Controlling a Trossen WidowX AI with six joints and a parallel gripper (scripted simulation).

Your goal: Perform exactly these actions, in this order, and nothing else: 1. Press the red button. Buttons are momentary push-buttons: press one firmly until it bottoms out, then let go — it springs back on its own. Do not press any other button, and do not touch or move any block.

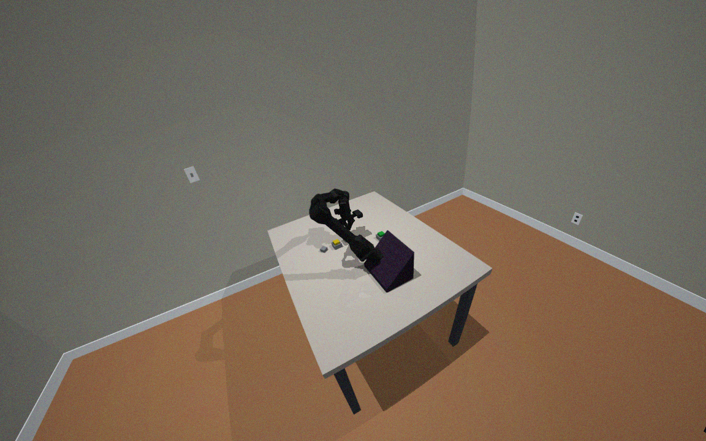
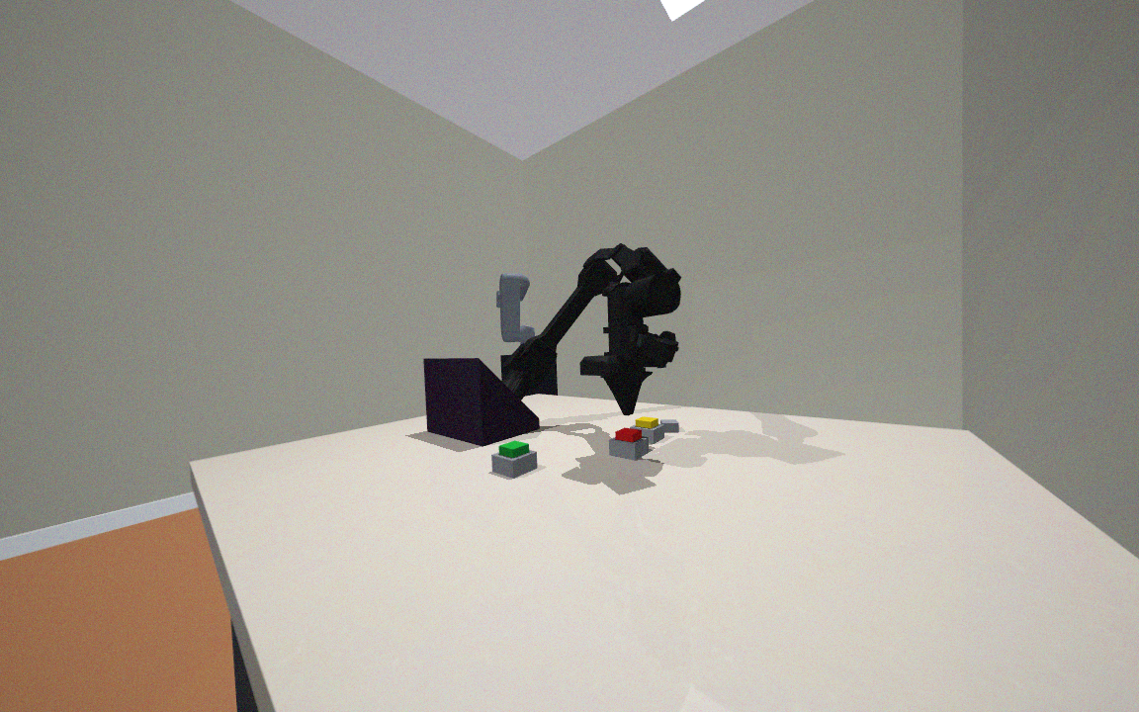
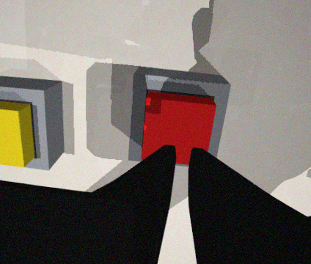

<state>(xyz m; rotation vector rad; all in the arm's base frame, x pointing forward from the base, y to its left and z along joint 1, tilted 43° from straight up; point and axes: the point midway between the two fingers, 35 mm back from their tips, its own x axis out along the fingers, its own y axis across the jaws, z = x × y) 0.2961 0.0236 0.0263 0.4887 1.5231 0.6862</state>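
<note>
The red button lies 3 cm below my gripper tip. The rest, counted from my gripper tip: grey block (2 cm behind, 17 cm to the left, 6 cm below); then yellow button (2 cm behind, 9 cm to the left, 3 cm below); then green button (9 cm behind, 16 cm to the right, 3 cm below).
</note>
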